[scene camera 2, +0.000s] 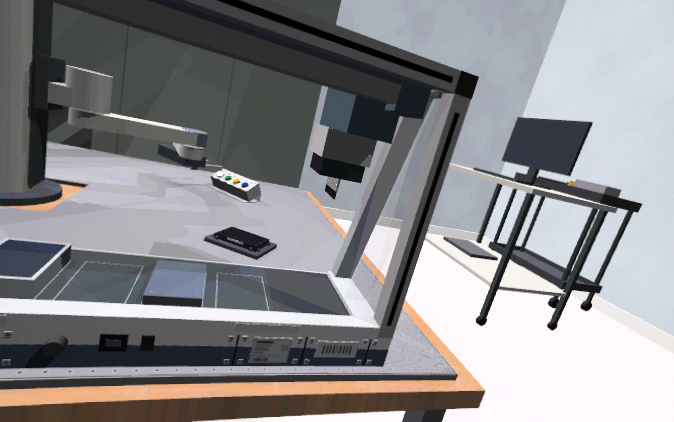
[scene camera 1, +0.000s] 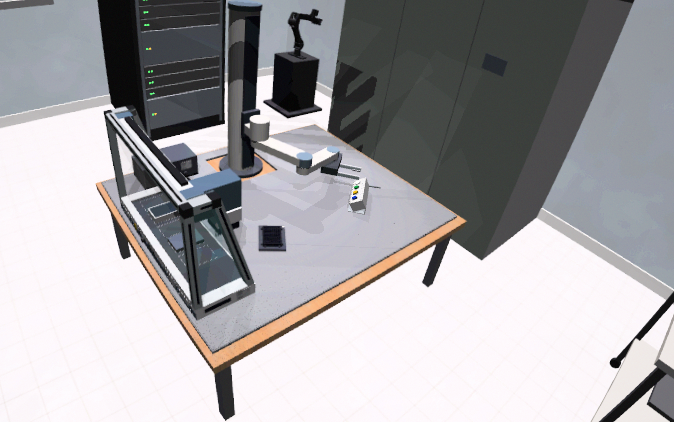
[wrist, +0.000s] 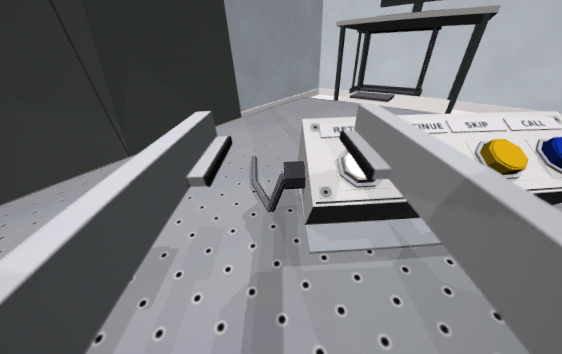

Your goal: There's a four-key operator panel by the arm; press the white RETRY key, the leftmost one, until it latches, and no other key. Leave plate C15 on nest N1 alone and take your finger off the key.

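Seen in the pictures: gripper, fingertip midpoint: (scene camera 2: 214, 165) (scene camera 1: 360, 173) (wrist: 285, 124); arm's base, origin of the base link: (scene camera 1: 241, 166).
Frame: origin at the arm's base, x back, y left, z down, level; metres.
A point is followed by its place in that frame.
Observation:
The white operator panel (scene camera 1: 358, 196) @(x -0.650, y 0.276, z -0.088 m) (scene camera 2: 235, 188) (wrist: 312, 202) @(x -0.511, y 0.399, z -0.063 m) has white, green, yellow and blue keys. The white RETRY key (scene camera 2: 220, 174) @(x -0.548, y 0.382, z -0.079 m) (wrist: 355, 168) @(x -0.540, y 0.386, z -0.077 m) is leftmost; the right finger partly hides it in the wrist view. Whether it is latched or touched cannot be told. The yellow key (wrist: 504, 157) @(x -0.604, y 0.309, z -0.080 m) and blue key (scene camera 2: 245, 185) @(x -0.646, y 0.258, z -0.079 m) stand to the right; the finger hides the green one in the wrist view. My gripper (scene camera 1: 359, 173) @(x -0.519, y 0.426, z -0.105 m) (wrist: 285, 124) @(x -0.519, y 0.426, z -0.105 m) is shut and empty at its narrow setting, a gap showing between the fingers. A black plate (scene camera 1: 272, 236) (scene camera 2: 241, 237) sits on a dark nest (scene camera 1: 262, 248) @(x -0.663, y -0.292, z -0.025 m).
A bent rod (wrist: 270, 206) @(x -0.523, y 0.449, z -0.023 m) with a black block (wrist: 294, 174) @(x -0.530, y 0.427, z -0.063 m) sticks out of the panel's left end. A framed machine (scene camera 1: 192, 250) @(x -0.850, y -0.689, z -0.351 m) (scene camera 2: 425, 210) @(x -0.834, y -0.706, z -0.305 m) with a hanging blue and grey head (scene camera 2: 345, 142) stands at the table's side. A dark cabinet (scene camera 1: 425, 75) stands behind the table.

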